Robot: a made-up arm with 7 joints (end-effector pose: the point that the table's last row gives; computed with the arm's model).
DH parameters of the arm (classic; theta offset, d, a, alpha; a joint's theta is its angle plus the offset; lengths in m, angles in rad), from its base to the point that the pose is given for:
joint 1: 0 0.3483 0 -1.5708
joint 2: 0 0 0 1.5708
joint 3: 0 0.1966 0.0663 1.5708
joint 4: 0 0 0.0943 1.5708
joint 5: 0 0.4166 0 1.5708
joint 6: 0 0 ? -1.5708
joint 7: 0 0.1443 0 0
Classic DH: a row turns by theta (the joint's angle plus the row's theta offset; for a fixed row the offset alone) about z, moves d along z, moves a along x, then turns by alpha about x.
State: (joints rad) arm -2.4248 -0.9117 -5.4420 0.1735 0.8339 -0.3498 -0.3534
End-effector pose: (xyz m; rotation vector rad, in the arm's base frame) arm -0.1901 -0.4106 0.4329 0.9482 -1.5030 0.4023
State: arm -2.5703 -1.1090 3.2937 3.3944 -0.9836 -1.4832 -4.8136
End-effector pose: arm 0.2156 0.2553 0.7349 0.1968 -1.0202 -1.3715
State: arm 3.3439 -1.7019 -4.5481 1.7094 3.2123 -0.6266 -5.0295
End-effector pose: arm 0.2690 -0.4868 0.2249 1.3294 1.5338 -1.6508
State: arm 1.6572 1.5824 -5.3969 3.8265 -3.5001 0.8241 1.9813
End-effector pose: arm 0.2563 0.6100 0.6061 -0.8925 -0.0973 -2.7139
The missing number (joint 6, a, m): 0.1131
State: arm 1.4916 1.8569 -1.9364 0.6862 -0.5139 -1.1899 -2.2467
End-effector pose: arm 0.4938 0.0557 0.4186 -1.1500 1.4168 -0.8299
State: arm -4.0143 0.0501 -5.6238 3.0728 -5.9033 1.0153 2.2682
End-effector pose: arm -0.0996 0.0224 1.1317 -1.2607 -0.6298 2.1579
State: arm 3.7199 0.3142 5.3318 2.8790 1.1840 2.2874 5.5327
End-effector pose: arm -0.3444 -0.1988 0.8462 1.7231 -2.0530 0.3916
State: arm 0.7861 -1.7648 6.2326 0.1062 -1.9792 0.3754 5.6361
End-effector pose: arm 0.2121 0.2658 0.6230 0.1850 1.2027 0.9674
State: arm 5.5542 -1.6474 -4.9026 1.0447 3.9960 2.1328 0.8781
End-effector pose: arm 0.2077 0.5042 0.5742 -0.9300 -0.5517 1.2138
